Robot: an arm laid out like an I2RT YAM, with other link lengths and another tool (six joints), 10 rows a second.
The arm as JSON. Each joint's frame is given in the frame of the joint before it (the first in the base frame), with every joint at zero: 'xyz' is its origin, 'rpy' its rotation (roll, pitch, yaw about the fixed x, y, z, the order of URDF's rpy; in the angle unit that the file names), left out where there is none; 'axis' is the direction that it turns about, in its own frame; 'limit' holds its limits. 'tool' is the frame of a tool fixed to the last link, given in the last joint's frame.
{
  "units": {
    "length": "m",
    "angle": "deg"
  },
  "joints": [
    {
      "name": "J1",
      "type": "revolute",
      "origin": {
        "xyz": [
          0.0,
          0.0,
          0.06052
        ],
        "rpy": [
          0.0,
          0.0,
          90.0
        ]
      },
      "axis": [
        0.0,
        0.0,
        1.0
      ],
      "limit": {
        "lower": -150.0,
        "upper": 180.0
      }
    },
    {
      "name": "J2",
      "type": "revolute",
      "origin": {
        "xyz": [
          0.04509,
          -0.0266,
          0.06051
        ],
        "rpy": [
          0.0,
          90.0,
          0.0
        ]
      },
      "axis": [
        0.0,
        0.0,
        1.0
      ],
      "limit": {
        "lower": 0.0,
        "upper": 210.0
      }
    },
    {
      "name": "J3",
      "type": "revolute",
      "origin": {
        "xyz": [
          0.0,
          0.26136,
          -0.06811
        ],
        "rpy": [
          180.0,
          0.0,
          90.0
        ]
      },
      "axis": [
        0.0,
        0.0,
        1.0
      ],
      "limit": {
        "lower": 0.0,
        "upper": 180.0
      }
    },
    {
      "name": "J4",
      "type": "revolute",
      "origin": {
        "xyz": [
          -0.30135,
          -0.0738,
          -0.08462
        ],
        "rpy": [
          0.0,
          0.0,
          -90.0
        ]
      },
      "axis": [
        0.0,
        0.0,
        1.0
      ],
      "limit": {
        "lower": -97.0,
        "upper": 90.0
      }
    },
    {
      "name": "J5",
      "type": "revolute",
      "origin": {
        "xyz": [
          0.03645,
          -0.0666,
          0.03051
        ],
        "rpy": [
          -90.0,
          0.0,
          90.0
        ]
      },
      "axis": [
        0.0,
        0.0,
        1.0
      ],
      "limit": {
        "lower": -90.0,
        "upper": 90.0
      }
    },
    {
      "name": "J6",
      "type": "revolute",
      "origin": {
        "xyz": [
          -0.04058,
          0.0,
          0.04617
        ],
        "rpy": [
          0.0,
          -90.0,
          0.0
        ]
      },
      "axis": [
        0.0,
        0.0,
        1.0
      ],
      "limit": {
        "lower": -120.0,
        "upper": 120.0
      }
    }
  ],
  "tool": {
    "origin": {
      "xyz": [
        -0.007,
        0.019,
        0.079
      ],
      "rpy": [
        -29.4,
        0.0,
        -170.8
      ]
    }
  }
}
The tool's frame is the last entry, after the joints.
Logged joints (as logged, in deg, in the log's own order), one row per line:
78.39, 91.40, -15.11, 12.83, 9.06, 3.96
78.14, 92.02, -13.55, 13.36, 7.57, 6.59
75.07, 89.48, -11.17, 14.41, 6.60, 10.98
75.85, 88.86, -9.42, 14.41, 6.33, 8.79
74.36, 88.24, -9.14, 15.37, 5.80, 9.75
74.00, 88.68, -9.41, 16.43, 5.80, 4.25
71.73, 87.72, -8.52, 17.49, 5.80, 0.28
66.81, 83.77, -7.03, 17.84, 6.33, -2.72
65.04, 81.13, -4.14, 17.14, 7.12, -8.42
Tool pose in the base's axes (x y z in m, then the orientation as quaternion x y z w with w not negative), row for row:
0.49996, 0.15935, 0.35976, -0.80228, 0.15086, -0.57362, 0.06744
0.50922, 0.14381, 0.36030, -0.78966, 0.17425, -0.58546, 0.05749
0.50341, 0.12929, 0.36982, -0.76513, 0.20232, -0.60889, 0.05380
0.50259, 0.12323, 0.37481, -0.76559, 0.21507, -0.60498, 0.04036
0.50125, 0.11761, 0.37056, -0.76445, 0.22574, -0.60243, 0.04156
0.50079, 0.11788, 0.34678, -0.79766, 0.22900, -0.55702, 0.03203
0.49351, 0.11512, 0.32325, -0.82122, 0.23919, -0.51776, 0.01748
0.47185, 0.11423, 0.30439, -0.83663, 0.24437, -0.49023, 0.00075
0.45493, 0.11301, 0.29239, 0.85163, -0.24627, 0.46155, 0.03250
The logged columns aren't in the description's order. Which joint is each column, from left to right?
Columns, left to right: J3, J2, J5, J6, J1, J4.
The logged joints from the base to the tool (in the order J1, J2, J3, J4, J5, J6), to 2 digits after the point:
9.06, 91.40, 78.39, 3.96, -15.11, 12.83
7.57, 92.02, 78.14, 6.59, -13.55, 13.36
6.60, 89.48, 75.07, 10.98, -11.17, 14.41
6.33, 88.86, 75.85, 8.79, -9.42, 14.41
5.80, 88.24, 74.36, 9.75, -9.14, 15.37
5.80, 88.68, 74.00, 4.25, -9.41, 16.43
5.80, 87.72, 71.73, 0.28, -8.52, 17.49
6.33, 83.77, 66.81, -2.72, -7.03, 17.84
7.12, 81.13, 65.04, -8.42, -4.14, 17.14

